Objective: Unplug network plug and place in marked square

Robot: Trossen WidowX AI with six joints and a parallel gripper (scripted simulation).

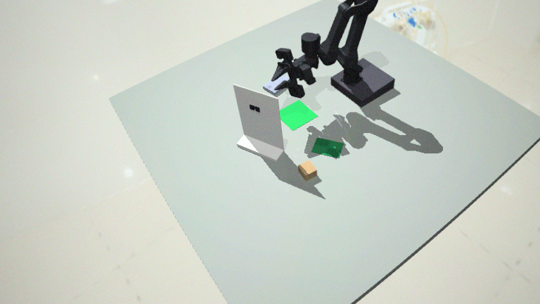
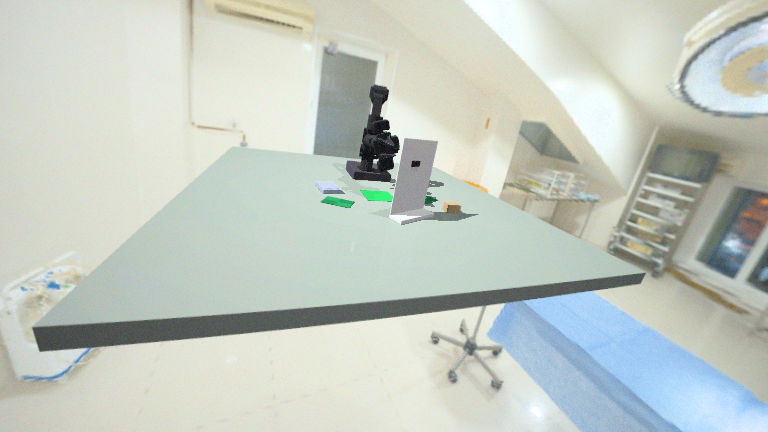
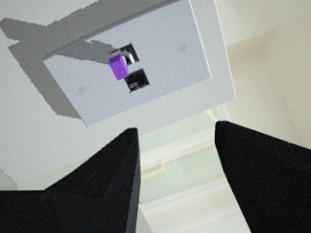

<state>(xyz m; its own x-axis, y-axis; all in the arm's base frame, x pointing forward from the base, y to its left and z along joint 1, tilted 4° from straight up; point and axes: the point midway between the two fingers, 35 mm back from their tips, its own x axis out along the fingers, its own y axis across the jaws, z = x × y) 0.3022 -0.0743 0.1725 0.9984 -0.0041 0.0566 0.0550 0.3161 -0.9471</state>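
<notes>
Now: gripper tip 9 cm short of the purple plug, 3 cm to the right of it and 2 cm above it. The rest, counted from my gripper tip: upright panel 11 cm ahead, 3 cm to the left, 8 cm below; green marked square 8 cm behind, 1 cm to the left, 19 cm below.
</notes>
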